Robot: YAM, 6 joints.
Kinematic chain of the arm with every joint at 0, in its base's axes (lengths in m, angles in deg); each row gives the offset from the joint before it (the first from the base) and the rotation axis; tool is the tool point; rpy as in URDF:
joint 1: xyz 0 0 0.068 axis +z
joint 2: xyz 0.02 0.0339 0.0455 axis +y
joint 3: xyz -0.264 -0.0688 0 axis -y
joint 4: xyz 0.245 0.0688 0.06 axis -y
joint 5: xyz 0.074 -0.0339 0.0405 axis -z
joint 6: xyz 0.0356 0 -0.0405 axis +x
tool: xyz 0 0 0 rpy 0 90 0
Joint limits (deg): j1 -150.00..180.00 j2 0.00..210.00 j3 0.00..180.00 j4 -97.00..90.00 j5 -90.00..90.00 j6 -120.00..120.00
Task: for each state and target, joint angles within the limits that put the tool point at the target. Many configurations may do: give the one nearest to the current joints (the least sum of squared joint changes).
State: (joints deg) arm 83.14 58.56 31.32 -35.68 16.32 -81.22
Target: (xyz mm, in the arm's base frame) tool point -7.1 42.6 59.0
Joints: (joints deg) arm 100.81 63.90 2.51 -44.85 1.64 -81.22
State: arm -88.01 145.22 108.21 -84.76 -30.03 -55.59
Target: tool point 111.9 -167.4 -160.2
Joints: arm -61.57 184.22 85.34 -79.51 -31.69 -55.59
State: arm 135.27 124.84 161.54 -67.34 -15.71 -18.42
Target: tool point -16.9 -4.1 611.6
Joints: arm 138.56 80.09 172.71 -94.75 -23.61 -18.42
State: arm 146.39 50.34 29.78 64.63 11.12 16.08
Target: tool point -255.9 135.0 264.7
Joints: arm 153.37 78.60 33.34 58.07 9.66 16.08
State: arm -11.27 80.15 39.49 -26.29 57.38 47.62
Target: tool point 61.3 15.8 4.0
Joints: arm 29.19 121.80 10.41 -16.15 26.89 47.62
